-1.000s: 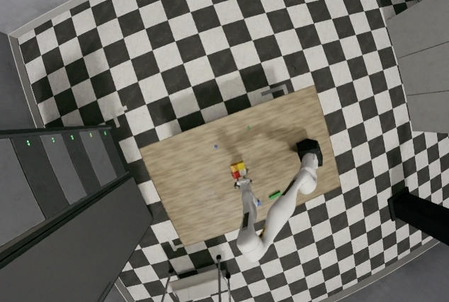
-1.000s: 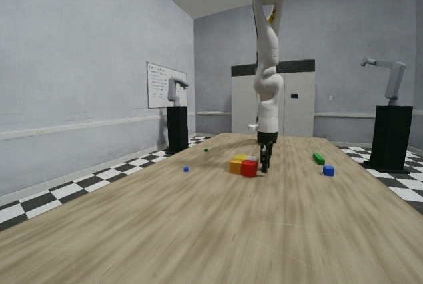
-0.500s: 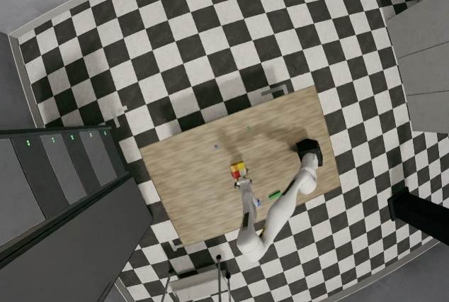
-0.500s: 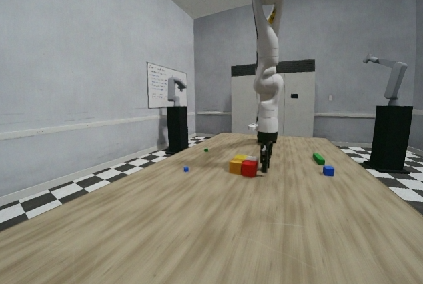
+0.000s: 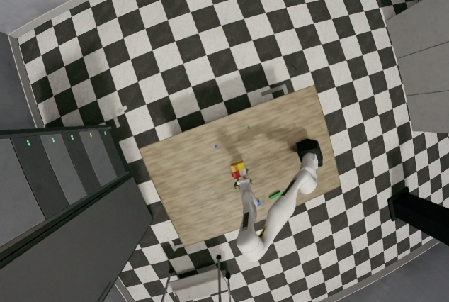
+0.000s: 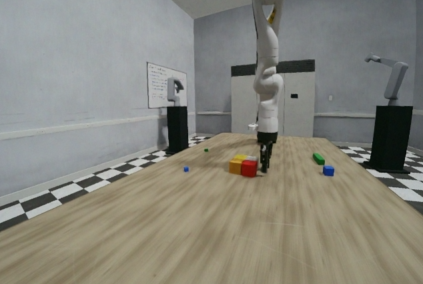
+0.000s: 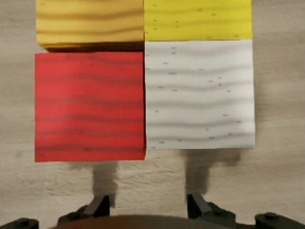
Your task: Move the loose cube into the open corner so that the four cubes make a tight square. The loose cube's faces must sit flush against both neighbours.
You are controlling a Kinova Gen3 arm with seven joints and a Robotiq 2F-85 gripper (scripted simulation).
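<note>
My hand is 6 cm to the left of the red cube, 2 cm short of it and 1 cm above it. From my hand the other things lie so: green block 25 cm to the left, 19 cm behind, 2 cm below.
</note>
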